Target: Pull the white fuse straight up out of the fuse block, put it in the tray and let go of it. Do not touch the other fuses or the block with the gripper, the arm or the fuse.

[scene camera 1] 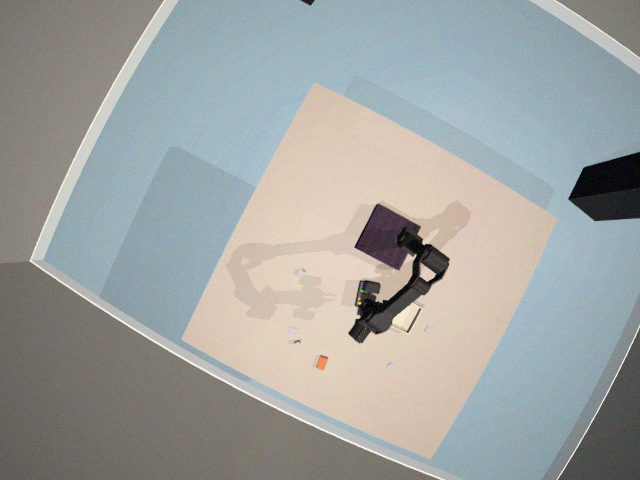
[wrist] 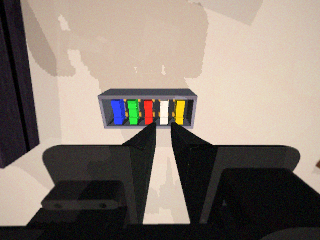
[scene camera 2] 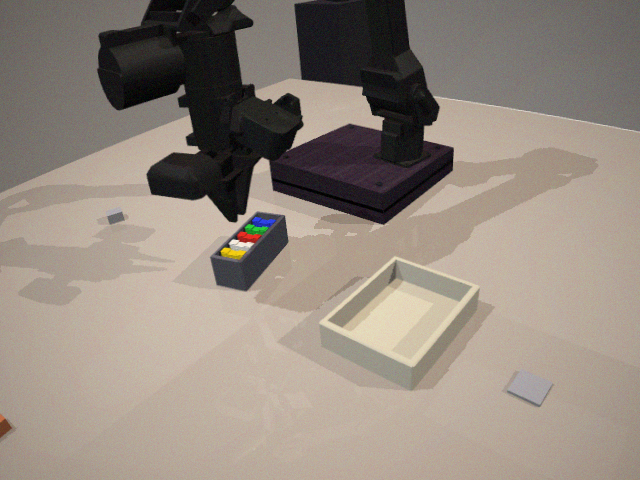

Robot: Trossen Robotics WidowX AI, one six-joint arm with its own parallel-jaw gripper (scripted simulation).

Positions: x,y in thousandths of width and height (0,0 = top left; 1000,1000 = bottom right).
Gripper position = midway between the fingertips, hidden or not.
I see my gripper (scene camera 2: 371,455) and a cream tray (scene camera 2: 621,676).
My gripper also shows in the wrist view (wrist: 511,527).
